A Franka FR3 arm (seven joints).
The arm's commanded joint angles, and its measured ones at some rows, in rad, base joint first. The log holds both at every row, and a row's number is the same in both.
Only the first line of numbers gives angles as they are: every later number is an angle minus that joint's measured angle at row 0.
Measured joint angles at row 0:
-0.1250, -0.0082, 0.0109, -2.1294, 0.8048, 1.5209, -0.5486
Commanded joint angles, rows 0 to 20:
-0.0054, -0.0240, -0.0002, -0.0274, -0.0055, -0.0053, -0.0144
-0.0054, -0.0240, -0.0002, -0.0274, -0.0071, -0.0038, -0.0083
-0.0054, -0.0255, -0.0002, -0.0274, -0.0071, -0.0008, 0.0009
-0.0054, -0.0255, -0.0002, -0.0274, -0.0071, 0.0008, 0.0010
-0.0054, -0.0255, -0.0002, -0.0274, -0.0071, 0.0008, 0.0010
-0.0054, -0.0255, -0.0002, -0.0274, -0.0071, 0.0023, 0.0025
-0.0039, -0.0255, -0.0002, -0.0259, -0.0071, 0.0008, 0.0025
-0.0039, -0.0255, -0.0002, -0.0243, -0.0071, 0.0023, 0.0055
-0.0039, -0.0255, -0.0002, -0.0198, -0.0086, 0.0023, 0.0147
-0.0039, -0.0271, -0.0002, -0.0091, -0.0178, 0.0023, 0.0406
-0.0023, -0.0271, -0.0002, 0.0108, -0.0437, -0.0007, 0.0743
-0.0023, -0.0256, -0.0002, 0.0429, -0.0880, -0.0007, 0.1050
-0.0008, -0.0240, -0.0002, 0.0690, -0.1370, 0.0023, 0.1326
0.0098, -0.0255, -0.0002, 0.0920, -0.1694, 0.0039, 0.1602
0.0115, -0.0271, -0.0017, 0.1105, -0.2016, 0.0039, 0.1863
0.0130, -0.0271, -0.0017, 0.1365, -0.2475, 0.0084, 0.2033
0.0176, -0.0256, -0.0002, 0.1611, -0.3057, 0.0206, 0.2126
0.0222, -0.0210, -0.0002, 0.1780, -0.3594, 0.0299, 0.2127
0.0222, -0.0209, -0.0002, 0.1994, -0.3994, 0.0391, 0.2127
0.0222, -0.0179, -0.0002, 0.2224, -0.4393, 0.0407, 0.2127
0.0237, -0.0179, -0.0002, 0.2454, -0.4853, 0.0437, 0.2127
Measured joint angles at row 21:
0.0112, -0.0217, -0.0003, 0.1815, -0.3700, 0.0261, 0.1899
